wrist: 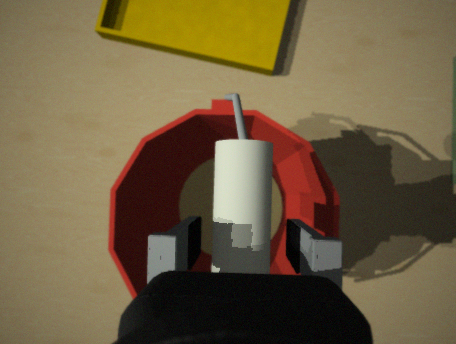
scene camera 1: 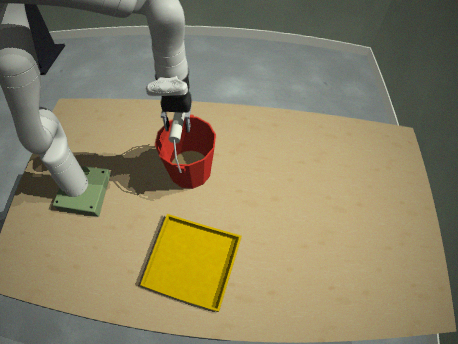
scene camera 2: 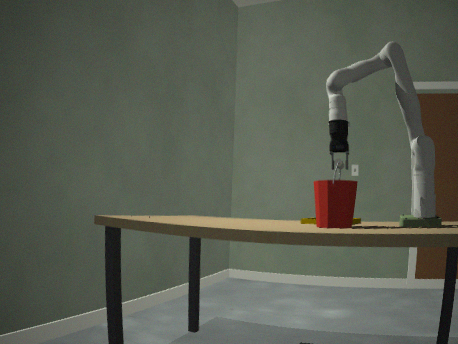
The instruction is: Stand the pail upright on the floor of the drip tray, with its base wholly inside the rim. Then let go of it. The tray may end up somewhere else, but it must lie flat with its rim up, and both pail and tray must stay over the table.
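Seen in the pictures: gripper, fingertip midpoint: (wrist: 243, 236) (scene camera 1: 177, 128) (scene camera 2: 339, 169); arm's base, origin of the base link: (scene camera 1: 76, 184) (scene camera 2: 423, 216).
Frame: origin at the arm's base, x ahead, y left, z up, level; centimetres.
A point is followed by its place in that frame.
The red pail (scene camera 1: 195, 172) @[z 7.7, x 41.5, y 5.3 cm] (scene camera 2: 335, 204) @[z 4.8, x 36.7, y 20.1 cm] (wrist: 150, 165) @[z 10.3, x 44.5, y 8.2 cm] stands upright on the table, apart from the tray. Its wire bail stands up, with a white cylindrical grip (scene camera 1: 175, 131) @[z 21.9, x 36.7, y 8.8 cm] (scene camera 2: 339, 164) @[z 19.6, x 35.8, y 17.6 cm] (wrist: 243, 185) @[z 22.0, x 36.4, y 9.3 cm] above the pail's mouth. My gripper (scene camera 1: 177, 127) @[z 18.3, x 36.3, y 12.4 cm] (scene camera 2: 340, 167) @[z 18.3, x 36.3, y 12.4 cm] (wrist: 243, 236) @[z 18.3, x 36.3, y 12.4 cm] is open, fingers pointing down, one on each side of the white grip with gaps to both fingers in the wrist view. The yellow drip tray (scene camera 1: 190, 262) @[z -3.4, x 42.6, y -18.6 cm] (scene camera 2: 356, 220) @[z -2.4, x 31.0, y -18.6 cm] (wrist: 210, 30) @[z -3.4, x 41.9, y -10.5 cm] lies flat, rim up; in the scene camera 2 view the pail hides part of it.
The wooden table (scene camera 1: 320, 210) @[z -3.8, x 81.8, y 2.1 cm] (scene camera 2: 200, 223) @[z -3.8, x 86.9, y 28.5 cm] carries the arm's green base plate (scene camera 1: 95, 197) @[z 0.0, x 8.9, y -3.4 cm] (scene camera 2: 420, 221) @[z -1.7, x 2.5, y 7.7 cm], left of the pail in the scene camera 1 view. The tray lies between the pail and the table's near edge in that view. The arm reaches over the pail from above.
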